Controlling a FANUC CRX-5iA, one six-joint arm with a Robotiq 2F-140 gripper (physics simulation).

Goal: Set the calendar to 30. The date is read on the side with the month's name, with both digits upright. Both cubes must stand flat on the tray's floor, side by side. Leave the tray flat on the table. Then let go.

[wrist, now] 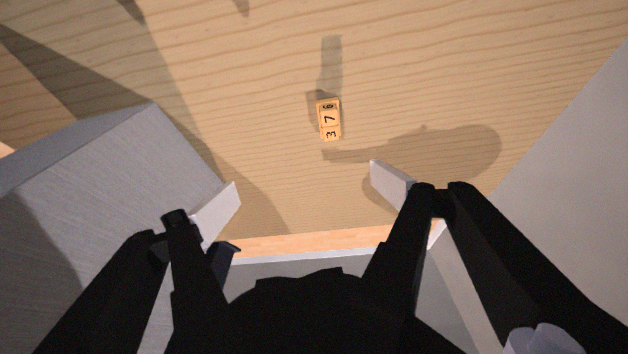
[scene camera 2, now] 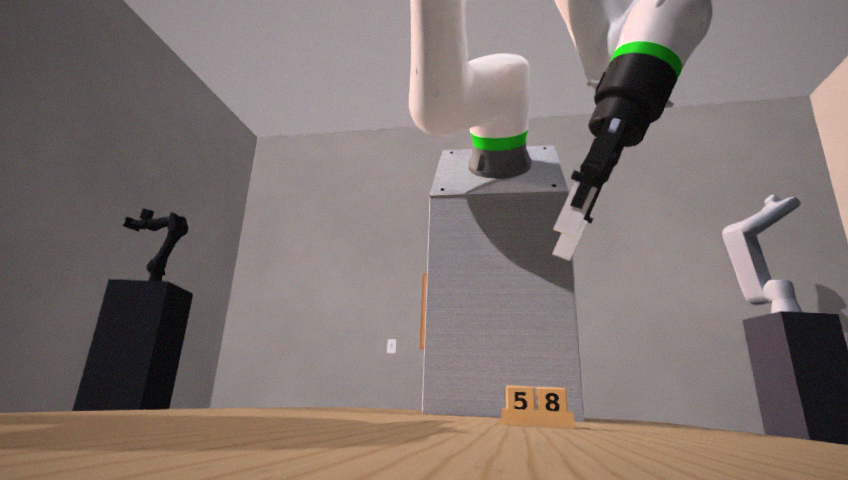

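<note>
The small wooden tray (scene camera 2: 537, 418) (wrist: 328, 100) stands flat on the table. Two wooden cubes sit side by side in it. In the scene view, the left cube (scene camera 2: 520, 399) shows an upright 5 and the right cube (scene camera 2: 551, 402) an upright 8. No month name is readable on the tray there. In the wrist view, one cube (wrist: 329, 119) has a 7 on top and a 6 or 9 on its end side; the other cube (wrist: 330, 134) has a 3 on top. My gripper (scene camera 2: 564, 240) (wrist: 304, 182) is open and empty, high above the table and apart from the tray.
The grey robot pedestal (scene camera 2: 499, 297) (wrist: 120, 175) rises behind the tray in the scene view and at the left in the wrist view. Arm shadows fall across the wooden table (scene camera 2: 297, 443) (wrist: 425, 60). Two other arms stand on dark stands (scene camera 2: 119, 344) (scene camera 2: 785, 374) in the background.
</note>
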